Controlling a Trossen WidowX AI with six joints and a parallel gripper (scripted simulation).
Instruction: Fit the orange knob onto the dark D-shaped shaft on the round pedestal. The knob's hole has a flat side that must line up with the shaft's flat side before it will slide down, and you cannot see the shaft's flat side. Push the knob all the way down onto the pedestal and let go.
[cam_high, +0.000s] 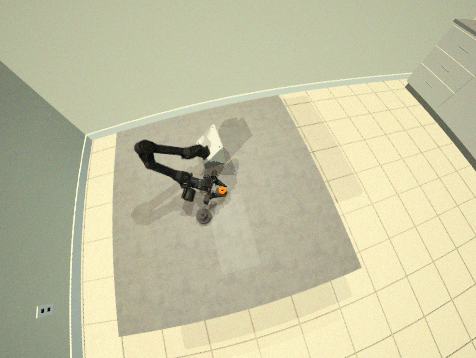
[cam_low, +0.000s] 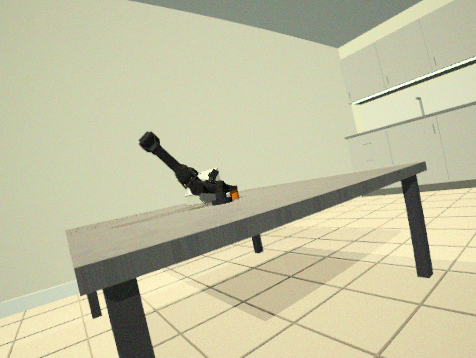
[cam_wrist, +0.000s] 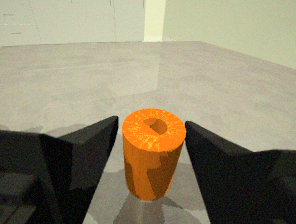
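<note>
The orange knob is 20 mm to the right of my gripper tip, 20 mm below it and 10 mm behind it. Also, from my gripper tip: round pedestal 160 mm to the right, 70 mm ahead, 20 mm below.
</note>
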